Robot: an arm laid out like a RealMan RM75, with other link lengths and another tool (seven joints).
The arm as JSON. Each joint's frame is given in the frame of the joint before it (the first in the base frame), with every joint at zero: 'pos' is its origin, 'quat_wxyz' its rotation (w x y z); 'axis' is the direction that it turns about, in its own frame. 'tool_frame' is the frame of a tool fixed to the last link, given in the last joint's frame.
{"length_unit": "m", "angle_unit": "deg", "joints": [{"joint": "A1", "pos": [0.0, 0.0, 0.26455], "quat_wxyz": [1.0, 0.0, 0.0, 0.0], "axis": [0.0, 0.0, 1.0]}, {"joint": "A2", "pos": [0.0, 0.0, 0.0], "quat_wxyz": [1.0, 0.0, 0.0, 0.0], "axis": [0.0, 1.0, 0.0]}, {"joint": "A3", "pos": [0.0, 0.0, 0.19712], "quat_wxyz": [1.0, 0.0, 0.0, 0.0], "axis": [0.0, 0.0, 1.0]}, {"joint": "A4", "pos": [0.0, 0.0, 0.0], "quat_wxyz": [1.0, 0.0, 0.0, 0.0], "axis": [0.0, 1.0, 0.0]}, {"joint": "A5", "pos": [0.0, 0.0, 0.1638], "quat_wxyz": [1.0, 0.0, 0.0, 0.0], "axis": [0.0, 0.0, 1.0]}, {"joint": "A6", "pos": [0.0, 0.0, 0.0], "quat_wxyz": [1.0, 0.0, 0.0, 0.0], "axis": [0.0, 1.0, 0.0]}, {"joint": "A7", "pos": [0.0, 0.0, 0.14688], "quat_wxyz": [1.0, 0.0, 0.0, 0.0], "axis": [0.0, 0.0, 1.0]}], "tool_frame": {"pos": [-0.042, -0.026, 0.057], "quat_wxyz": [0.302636, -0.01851, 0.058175, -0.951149]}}
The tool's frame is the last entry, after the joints.
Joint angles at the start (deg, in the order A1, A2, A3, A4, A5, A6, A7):
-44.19, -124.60, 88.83, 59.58, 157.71, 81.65, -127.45
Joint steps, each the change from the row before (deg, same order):
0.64, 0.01, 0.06, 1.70, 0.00, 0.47, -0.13
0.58, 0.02, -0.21, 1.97, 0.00, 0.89, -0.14
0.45, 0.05, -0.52, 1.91, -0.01, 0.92, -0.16
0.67, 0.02, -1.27, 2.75, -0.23, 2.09, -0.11
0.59, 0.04, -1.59, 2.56, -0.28, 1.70, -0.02
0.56, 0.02, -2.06, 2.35, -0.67, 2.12, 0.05
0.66, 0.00, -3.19, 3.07, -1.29, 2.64, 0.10
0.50, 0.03, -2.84, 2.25, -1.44, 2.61, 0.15
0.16, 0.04, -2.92, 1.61, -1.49, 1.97, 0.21
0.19, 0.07, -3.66, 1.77, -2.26, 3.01, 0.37
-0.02, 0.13, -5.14, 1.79, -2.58, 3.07, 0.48
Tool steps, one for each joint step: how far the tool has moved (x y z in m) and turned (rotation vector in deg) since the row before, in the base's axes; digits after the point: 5 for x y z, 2 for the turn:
0.00256, 0.00070, 0.00148, 0.43, -0.43, -0.42
0.00325, 0.00051, 0.00235, 0.42, -0.50, -0.30
0.00343, 0.00102, 0.00296, 0.60, -0.61, -0.18
0.00409, -0.00110, 0.00466, 0.48, -1.03, 0.43
0.00400, 0.00023, 0.00504, 0.85, -1.26, 0.37
0.00331, -0.00170, 0.00480, 0.56, -1.60, 0.95
0.00533, -0.00163, 0.00628, 0.98, -2.72, 1.26
0.00363, -0.00336, 0.00489, 0.31, -2.39, 1.35
0.00410, -0.00146, 0.00416, 0.51, -2.50, 1.07
0.00493, -0.00426, 0.00446, -0.13, -3.24, 1.38
0.00600, -0.00210, 0.00703, 0.72, -4.20, 1.51

